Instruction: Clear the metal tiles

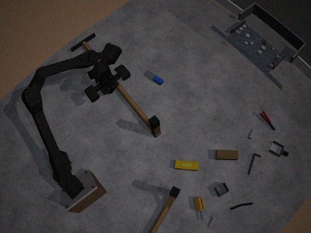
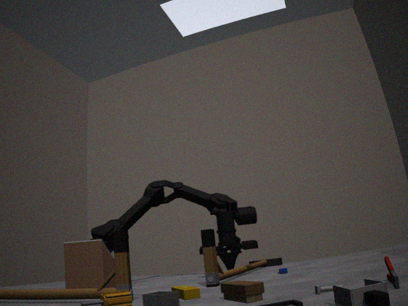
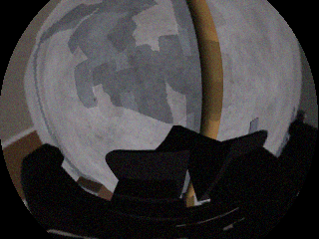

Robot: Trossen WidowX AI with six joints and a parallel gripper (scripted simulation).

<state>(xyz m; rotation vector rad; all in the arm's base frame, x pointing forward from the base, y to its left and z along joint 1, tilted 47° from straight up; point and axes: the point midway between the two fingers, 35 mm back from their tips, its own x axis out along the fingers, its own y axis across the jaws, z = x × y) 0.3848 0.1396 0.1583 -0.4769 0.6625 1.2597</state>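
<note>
Now: the long scraper 4 cm ahead of my gripper tip, 2 cm to the left of it and 5 cm above it. Also, from my gripper tip: grey box (2 cm behind, 59 cm to the right); yellow-handled tool (12 cm behind, 57 cm to the right, 1 cm above); yellow block (4 cm behind, 43 cm to the right, 1 cm above).
</note>
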